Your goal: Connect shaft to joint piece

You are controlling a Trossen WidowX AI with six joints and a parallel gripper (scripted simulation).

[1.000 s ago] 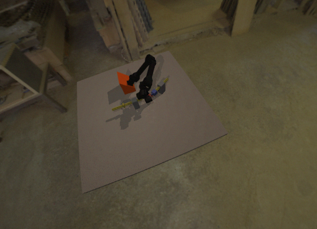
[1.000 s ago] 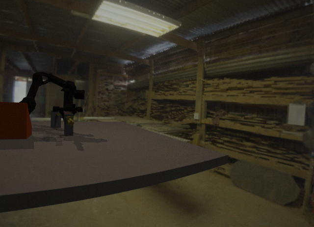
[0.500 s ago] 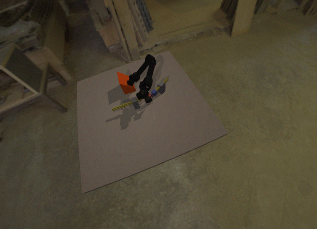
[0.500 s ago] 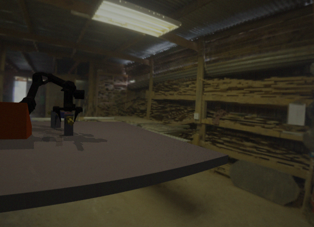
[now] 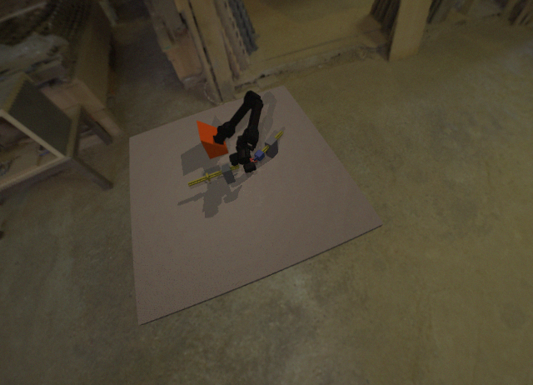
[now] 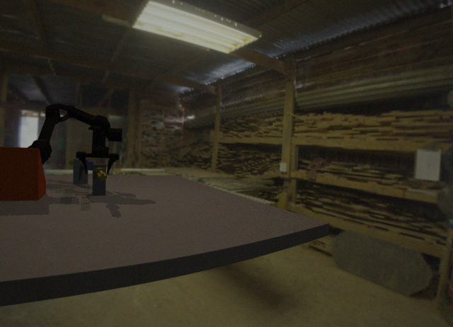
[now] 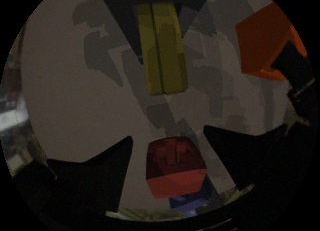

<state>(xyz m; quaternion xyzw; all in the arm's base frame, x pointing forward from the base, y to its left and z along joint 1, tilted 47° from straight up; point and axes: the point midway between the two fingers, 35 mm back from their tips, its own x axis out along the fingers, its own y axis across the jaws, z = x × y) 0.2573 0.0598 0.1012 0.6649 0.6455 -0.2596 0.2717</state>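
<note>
Now: the red square joint piece 3 cm above my gripper tip and 2 cm to the left of it.
</note>
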